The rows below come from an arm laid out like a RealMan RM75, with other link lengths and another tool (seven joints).
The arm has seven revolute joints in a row. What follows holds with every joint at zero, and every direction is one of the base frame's.
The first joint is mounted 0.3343 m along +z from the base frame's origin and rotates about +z.
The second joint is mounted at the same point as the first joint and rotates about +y.
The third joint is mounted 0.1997 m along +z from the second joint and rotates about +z.
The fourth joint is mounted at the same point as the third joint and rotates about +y.
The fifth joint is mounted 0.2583 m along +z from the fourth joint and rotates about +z.
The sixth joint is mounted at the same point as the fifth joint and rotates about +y.
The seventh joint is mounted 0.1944 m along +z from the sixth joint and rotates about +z.
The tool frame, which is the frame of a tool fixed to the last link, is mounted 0.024 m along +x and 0.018 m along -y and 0.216 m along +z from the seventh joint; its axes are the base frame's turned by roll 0, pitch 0.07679 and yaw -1.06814 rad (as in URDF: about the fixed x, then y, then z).
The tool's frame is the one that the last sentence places.
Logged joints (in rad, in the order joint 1, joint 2, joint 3, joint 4, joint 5, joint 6, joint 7), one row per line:
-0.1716 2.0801 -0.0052 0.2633 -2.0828 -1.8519 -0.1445
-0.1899 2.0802 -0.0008 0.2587 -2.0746 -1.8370 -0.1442
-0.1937 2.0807 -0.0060 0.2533 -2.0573 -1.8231 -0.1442
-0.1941 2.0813 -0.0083 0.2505 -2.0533 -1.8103 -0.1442
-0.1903 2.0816 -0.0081 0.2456 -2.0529 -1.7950 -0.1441
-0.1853 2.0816 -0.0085 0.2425 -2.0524 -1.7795 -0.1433
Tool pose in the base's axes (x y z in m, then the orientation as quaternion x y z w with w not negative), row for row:
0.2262 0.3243 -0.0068 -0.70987 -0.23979 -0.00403 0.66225
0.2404 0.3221 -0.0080 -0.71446 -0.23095 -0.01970 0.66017
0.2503 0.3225 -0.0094 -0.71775 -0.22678 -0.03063 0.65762
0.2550 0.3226 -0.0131 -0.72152 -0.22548 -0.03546 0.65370
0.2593 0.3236 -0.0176 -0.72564 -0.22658 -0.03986 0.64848
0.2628 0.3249 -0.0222 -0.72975 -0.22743 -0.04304 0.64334
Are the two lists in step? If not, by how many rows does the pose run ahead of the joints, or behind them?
They are in step.
